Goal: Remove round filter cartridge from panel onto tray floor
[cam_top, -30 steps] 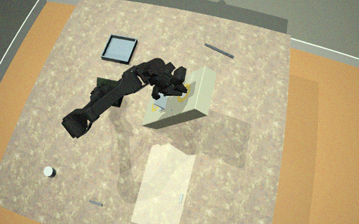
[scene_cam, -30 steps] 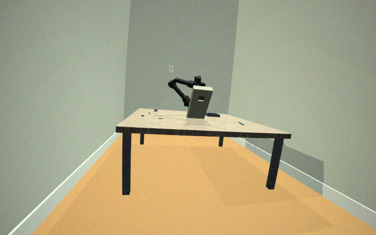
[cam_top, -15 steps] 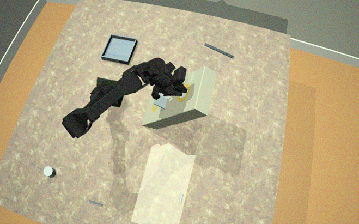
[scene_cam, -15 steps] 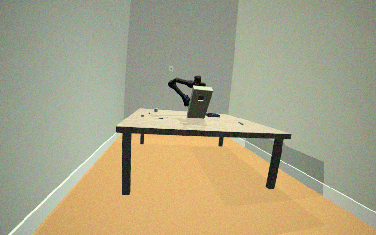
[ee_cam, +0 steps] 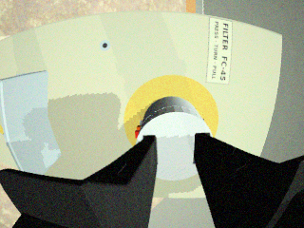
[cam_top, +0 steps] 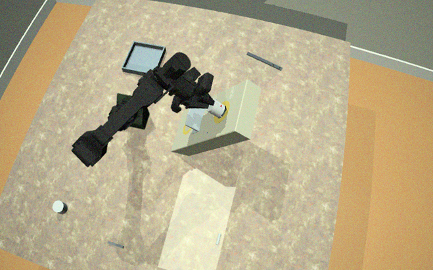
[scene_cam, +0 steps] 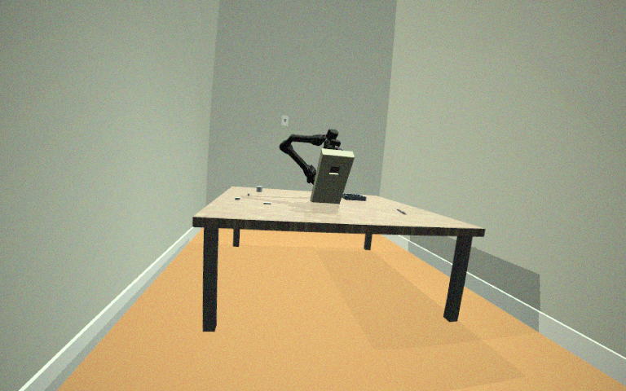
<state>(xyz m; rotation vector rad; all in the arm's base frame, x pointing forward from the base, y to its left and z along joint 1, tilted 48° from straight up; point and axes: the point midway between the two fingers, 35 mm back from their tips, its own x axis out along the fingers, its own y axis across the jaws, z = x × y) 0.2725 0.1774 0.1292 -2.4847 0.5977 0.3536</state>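
Now: the round filter cartridge 10 mm ahead of my gripper tip and 10 mm below it. Round my gripper tip: blue-grey tray 390 mm behind, 260 mm to the left, 250 mm below; short dark bar 210 mm behind, 500 mm to the right, 260 mm below; beige service panel 100 mm below.
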